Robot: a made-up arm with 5 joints.
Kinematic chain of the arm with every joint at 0, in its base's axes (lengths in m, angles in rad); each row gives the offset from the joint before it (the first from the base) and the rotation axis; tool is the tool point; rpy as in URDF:
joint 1: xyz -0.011 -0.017 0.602 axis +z
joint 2: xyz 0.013 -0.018 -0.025 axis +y
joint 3: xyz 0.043 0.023 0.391 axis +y
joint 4: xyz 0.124 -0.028 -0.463 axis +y
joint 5: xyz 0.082 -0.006 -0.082 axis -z
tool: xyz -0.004 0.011 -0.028 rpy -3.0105 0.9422 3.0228
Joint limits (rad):
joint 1: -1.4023..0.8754
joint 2: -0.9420..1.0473
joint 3: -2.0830..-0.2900
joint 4: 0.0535..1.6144
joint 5: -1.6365..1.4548
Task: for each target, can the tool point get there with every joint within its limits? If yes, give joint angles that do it. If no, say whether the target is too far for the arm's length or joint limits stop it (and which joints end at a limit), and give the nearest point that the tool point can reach.
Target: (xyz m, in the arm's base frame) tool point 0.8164 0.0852 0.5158
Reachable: yes | joints 0.1547 0.7574 -1.5550 0.4670 -1.0118
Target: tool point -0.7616 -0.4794 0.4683
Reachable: no: joint limits stop it (at a limit: joint 1, joint 5) | nearest point 0.0111 -0.3480 0.4683 | short by 0.784 m
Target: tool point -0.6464 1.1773 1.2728
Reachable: no: too far | nearest point -0.2085 0.3541 1.4401 | short by 0.947 m
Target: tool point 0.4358 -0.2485 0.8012
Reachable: yes | joints -0.4372 -0.3045 -0.8977 1.2082 1.1132
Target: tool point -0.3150 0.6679 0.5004
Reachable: no: joint limits stop it (at a limit: joint 1) | nearest point 0.2144 0.2261 0.5004 | short by 0.690 m
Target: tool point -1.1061 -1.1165 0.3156
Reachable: no: too far | nearest point 0.0984 -0.8613 0.3551 | short by 1.232 m
